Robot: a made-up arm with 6 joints.
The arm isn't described. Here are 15 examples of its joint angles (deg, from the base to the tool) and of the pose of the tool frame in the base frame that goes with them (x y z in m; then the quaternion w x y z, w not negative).
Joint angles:
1: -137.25 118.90 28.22 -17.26 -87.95 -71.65
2: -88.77 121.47 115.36 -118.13 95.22 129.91
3: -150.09 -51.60 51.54 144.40 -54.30 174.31
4: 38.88 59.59 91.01 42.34 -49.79 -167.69
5: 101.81 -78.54 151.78 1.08 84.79 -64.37
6: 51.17 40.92 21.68 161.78 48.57 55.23
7: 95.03 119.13 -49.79 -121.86 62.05 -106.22
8: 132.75 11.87 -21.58 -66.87 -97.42 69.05
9: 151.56 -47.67 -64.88 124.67 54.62 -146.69
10: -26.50 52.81 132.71 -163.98 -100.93 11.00
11: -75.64 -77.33 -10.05 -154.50 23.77 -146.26
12: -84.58 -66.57 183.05 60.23 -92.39 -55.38
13: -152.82 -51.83 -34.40 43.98 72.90 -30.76
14: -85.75 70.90 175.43 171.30 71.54 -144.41
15: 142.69 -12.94 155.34 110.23 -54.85 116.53
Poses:
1: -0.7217 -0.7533 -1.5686 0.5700 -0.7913 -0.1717 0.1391
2: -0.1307 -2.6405 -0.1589 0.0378 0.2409 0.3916 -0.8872
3: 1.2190 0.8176 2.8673 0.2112 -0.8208 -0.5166 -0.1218
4: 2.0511 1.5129 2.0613 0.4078 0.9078 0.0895 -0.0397
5: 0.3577 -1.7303 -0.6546 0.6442 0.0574 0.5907 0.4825
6: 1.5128 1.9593 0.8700 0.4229 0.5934 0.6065 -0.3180
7: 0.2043 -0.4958 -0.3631 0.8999 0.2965 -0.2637 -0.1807
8: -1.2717 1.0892 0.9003 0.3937 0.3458 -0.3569 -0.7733
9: -0.8415 0.2931 0.8881 0.0828 0.3881 -0.3209 -0.8600
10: 0.8799 -0.3741 2.8294 0.3585 -0.0357 -0.0631 0.9307
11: -0.1362 0.3827 2.4716 0.4926 -0.5087 0.0148 -0.7060
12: -0.3223 1.4383 -0.4497 0.1599 -0.1465 -0.9311 0.2933
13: -0.5263 -0.4294 2.0473 0.5016 -0.6057 0.0040 -0.6177
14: 0.0929 -0.8373 2.5411 0.6580 -0.4115 -0.0174 -0.6304
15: 1.5712 -0.9916 1.8355 0.9003 -0.4111 0.0244 0.1410
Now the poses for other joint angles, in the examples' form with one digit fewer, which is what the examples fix.
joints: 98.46 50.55 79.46 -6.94 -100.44 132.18
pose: -0.374 2.339 1.985 0.191 0.618 0.431 -0.629
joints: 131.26 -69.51 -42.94 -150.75 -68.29 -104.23
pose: -0.305 0.201 1.991 0.487 0.320 -0.791 0.187
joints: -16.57 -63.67 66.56 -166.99 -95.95 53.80
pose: -2.093 0.673 2.032 0.036 -0.456 -0.382 0.803
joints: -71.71 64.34 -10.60 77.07 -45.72 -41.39
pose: 0.393 -1.662 -0.563 0.412 0.059 0.811 -0.412
